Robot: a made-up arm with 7 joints.
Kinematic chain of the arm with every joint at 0, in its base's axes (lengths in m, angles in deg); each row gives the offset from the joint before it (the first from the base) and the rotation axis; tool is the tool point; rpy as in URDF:
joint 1: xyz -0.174 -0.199 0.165 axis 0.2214 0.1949 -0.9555
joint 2: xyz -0.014 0 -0.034 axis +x
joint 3: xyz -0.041 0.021 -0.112 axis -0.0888 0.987 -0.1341
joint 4: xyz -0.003 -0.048 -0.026 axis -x
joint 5: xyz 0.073 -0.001 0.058 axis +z
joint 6: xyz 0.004 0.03 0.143 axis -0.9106 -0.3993 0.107
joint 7: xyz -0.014 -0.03 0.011 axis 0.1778 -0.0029 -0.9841
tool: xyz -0.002 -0.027 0.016 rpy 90 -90 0
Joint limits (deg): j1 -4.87..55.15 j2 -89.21..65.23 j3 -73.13..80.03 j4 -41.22..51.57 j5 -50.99..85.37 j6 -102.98..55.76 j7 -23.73..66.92
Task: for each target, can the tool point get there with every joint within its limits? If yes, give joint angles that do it. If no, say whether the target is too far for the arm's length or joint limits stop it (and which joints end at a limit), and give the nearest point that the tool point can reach.
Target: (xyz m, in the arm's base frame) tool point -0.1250 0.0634 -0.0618
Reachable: no: joint limits stop it (at a limit: joint 1, joint 3, joint 4, joint 5, joint 6, joint 7) | nearest point -0.1042 0.0103 -0.0205 | short by 0.070 m
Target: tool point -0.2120 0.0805 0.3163
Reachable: no: joint limits stop it (at a limit: joint 1, joint 3, joint 6) | nearest point -0.2037 0.0147 0.2713 | short by 0.080 m
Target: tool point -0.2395 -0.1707 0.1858
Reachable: yes | joints 11.66 23.77 -26.61 31.19 5.96 -57.97 1.81
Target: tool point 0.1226 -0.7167 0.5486
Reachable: no: too far | nearest point -0.0740 -0.3908 0.2846 | short by 0.463 m
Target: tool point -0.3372 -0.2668 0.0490
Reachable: yes | joints 19.62 38.76 -55.10 -22.45 8.20 -31.25 28.71
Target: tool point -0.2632 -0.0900 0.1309
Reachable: yes | joints 29.31 -15.82 -52.09 41.14 16.95 -83.11 18.62
